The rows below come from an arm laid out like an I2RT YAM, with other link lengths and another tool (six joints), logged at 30 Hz.
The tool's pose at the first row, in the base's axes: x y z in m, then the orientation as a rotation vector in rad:
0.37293 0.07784 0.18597 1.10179 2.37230 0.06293
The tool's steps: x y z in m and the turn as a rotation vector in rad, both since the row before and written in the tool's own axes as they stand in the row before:
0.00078 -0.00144 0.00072 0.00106 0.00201 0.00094
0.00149 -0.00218 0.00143 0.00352 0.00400 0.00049
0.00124 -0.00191 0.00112 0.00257 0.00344 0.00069
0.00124 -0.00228 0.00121 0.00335 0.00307 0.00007
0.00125 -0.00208 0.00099 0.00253 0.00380 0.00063
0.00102 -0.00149 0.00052 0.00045 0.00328 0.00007
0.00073 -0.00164 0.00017 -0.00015 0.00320 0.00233
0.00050 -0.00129 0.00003 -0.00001 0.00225 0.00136
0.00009 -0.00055 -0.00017 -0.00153 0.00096 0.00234
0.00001 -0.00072 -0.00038 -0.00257 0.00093 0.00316
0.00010 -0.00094 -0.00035 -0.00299 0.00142 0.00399
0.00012 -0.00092 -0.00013 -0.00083 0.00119 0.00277
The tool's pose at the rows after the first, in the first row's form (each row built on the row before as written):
0.37185 0.07732 0.18465 1.10384 2.37387 0.06315
0.37020 0.07670 0.18222 1.10693 2.37813 0.06143
0.36872 0.07614 0.18024 1.10970 2.38152 0.06058
0.36701 0.07532 0.17810 1.11201 2.38513 0.05838
0.36532 0.07468 0.17620 1.11478 2.38885 0.05776
0.36395 0.07435 0.17496 1.11580 2.39183 0.05912
0.36247 0.07377 0.17411 1.11925 2.39334 0.06192
0.36130 0.07328 0.17356 1.12139 2.39458 0.06368
0.36078 0.07301 0.17354 1.12373 2.39371 0.06684
0.36009 0.07260 0.17369 1.12657 2.39205 0.07149
0.35921 0.07211 0.17372 1.13032 2.39024 0.07721
0.35843 0.07162 0.17355 1.13353 2.38952 0.07982

